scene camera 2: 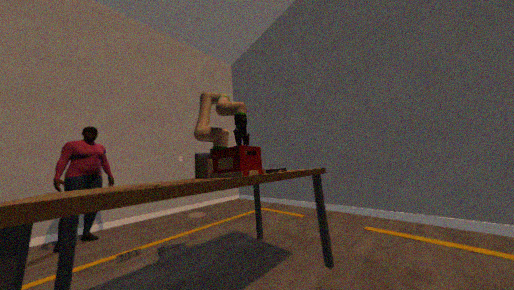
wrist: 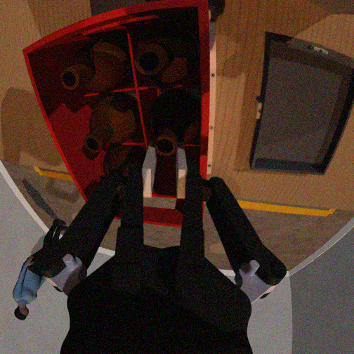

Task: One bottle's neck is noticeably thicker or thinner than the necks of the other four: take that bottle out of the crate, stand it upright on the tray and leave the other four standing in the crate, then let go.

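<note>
The red crate (scene camera 2: 252, 162) (wrist: 204, 100) stands on the table with brown bottles in its compartments. In the wrist view, one bottle (wrist: 69, 78) is at the upper left, one (wrist: 153, 59) at the upper right with a wider-looking mouth, and one (wrist: 92, 143) at the middle left. A fifth bottle (wrist: 116, 159) is mostly hidden by the left finger. My gripper (scene camera 2: 242, 142) (wrist: 166, 152) points down into the crate, shut on the neck of the middle-right bottle (wrist: 166, 145). The bottle's lower part is dark. The dark tray (scene camera 2: 275, 171) (wrist: 290, 166) lies right of the crate.
The crate's red dividers (wrist: 133, 60) stand between the bottles, and its right wall is close to my right finger. The wooden table (scene camera 2: 150, 192) (wrist: 235, 100) runs between crate and tray. A person (scene camera 2: 86, 157) stands behind the table at the left.
</note>
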